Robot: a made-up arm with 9 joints. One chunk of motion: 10 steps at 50 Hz.
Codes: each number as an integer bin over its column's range. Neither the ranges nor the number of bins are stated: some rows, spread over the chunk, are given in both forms.
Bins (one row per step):
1: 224 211 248 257 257 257
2: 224 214 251 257 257 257
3: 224 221 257 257 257 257
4: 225 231 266 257 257 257
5: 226 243 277 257 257 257
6: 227 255 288 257 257 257
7: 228 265 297 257 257 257
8: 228 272 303 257 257 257
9: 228 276 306 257 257 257
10: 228 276 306 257 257 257
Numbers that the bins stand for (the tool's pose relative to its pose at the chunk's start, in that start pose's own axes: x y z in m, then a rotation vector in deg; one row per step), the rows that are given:
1: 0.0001 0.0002 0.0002 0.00 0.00 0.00
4: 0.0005 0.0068 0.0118 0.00 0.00 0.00
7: 0.0014 0.0182 0.0318 0.00 0.00 0.00
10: 0.0014 0.0218 0.0376 0.00 0.00 0.00
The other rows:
2: 0.0001 0.0012 0.0021 0.00 0.00 0.00
3: 0.0001 0.0035 0.0060 0.00 0.00 0.00
5: 0.0008 0.0108 0.0189 0.00 0.00 0.00
6: 0.0011 0.0148 0.0260 0.00 0.00 0.00
8: 0.0014 0.0205 0.0357 0.00 0.00 0.00
9: 0.0014 0.0218 0.0376 0.00 0.00 0.00

